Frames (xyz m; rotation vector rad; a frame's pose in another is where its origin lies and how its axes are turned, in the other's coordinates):
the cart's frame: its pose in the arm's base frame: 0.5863 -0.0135 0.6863 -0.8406 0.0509 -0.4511
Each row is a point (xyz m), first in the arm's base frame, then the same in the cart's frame.
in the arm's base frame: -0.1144 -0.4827 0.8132
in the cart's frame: -0.4269 -0.6202 -0.4004
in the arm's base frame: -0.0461 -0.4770 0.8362
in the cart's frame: -0.3644 -0.6087 -0.3660
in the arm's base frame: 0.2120 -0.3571 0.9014
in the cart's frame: -0.1709 -0.4925 -0.1808
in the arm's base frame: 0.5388 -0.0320 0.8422
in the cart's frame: -0.0149 -0.1417 0.0812
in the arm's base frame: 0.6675 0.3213 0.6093
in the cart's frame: -0.0724 0.2795 0.2031
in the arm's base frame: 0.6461 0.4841 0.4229
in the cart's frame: -0.1824 0.5018 0.1884
